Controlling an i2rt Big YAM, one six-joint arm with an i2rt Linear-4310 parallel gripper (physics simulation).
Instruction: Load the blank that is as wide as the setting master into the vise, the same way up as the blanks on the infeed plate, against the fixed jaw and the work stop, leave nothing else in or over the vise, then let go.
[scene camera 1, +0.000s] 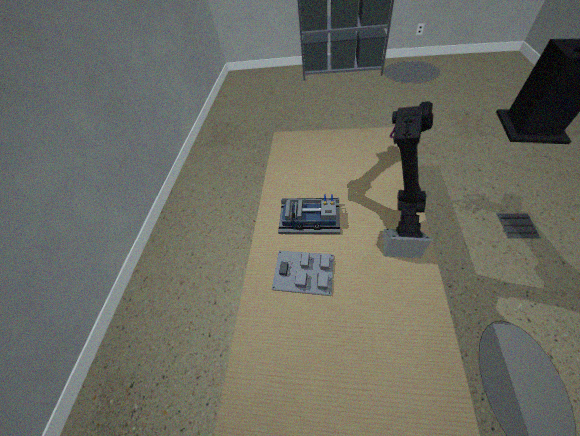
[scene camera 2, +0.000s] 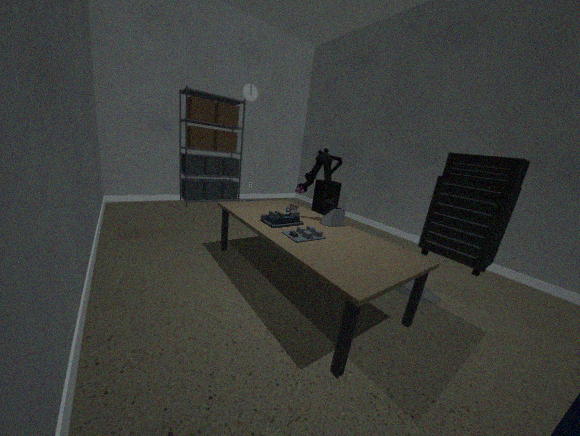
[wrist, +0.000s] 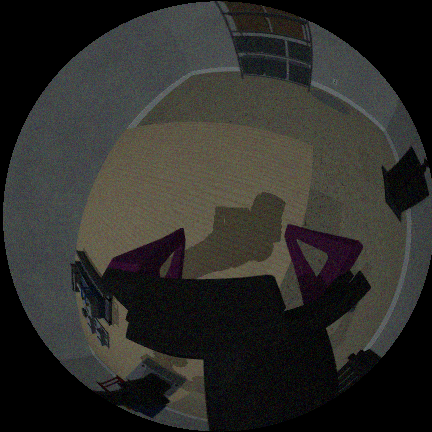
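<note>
The blue and grey vise stands on the table, its jaws toward the left in the first scene view. The grey infeed plate lies beside it and bears several light grey blanks, among them one blank at a corner, and a darker block at its left side. Whether that dark block is the setting master, and which blank matches its width, I cannot tell. My gripper is open and empty, raised high beyond the vise, over the table's far part.
The arm's grey base block stands on the wooden table, right of the vise and plate in the first scene view. A shelf rack stands by the far wall. A black cabinet stands on the floor beyond the table.
</note>
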